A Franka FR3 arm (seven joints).
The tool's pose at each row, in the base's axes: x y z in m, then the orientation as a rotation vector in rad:
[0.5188 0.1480 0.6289 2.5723 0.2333 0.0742]
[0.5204 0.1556 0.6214 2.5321 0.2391 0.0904]
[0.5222 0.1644 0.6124 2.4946 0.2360 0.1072]
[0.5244 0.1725 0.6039 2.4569 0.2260 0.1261]
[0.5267 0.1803 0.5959 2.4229 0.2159 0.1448]
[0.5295 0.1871 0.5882 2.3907 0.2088 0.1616]
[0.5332 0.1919 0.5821 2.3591 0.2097 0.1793]
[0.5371 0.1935 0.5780 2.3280 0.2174 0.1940]
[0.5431 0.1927 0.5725 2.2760 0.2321 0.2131]
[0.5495 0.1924 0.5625 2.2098 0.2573 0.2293]
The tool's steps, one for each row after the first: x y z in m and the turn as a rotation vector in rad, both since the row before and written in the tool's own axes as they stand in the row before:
[0.0029 -0.0101 0.0025 -0.0400 0.0109 -0.0043]
[0.0033 -0.0120 0.0028 -0.0381 0.0097 0.0024]
[0.0036 -0.0111 0.0024 -0.0390 0.0098 0.0079]
[0.0035 -0.0107 0.0018 -0.0352 0.0099 0.0085]
[0.0037 -0.0098 0.0020 -0.0330 0.0096 0.0062]
[0.0042 -0.0072 0.0020 -0.0314 0.0127 0.0009]
[0.0039 -0.0036 0.0026 -0.0300 0.0128 -0.0048]
[0.0053 -0.0028 0.0056 -0.0497 0.0184 -0.0111]
[0.0054 -0.0067 0.0082 -0.0619 0.0204 -0.0217]

